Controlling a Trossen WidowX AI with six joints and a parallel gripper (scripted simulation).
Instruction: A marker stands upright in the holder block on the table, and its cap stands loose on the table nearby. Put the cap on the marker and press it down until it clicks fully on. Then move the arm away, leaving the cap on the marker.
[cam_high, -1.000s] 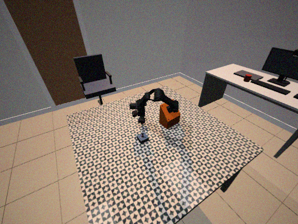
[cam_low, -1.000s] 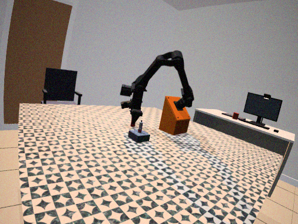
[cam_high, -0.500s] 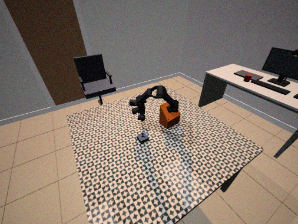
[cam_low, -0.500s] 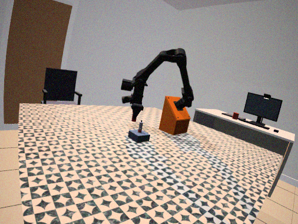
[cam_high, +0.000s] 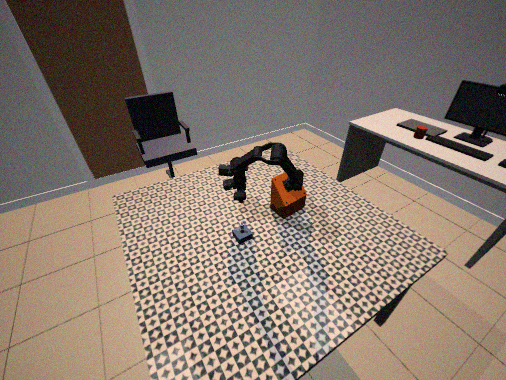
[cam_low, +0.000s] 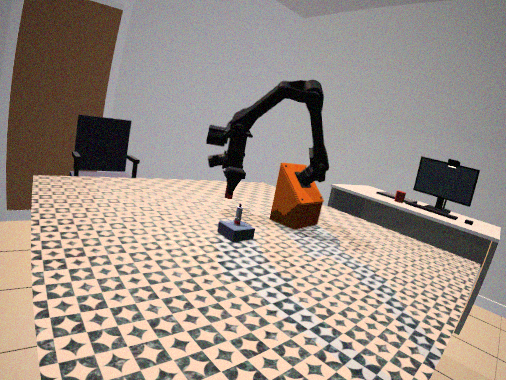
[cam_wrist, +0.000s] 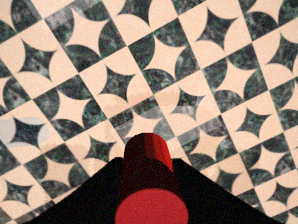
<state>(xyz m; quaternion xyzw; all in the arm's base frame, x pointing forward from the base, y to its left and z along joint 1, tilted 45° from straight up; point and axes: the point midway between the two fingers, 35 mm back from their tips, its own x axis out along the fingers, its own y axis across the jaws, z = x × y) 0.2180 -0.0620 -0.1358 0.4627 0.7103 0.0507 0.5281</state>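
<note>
The dark holder block is 11 cm ahead of my gripper tip, 16 cm to the left of it and 6 cm below it. The rest, counted from my gripper tip: red cap (1 cm above).
</note>
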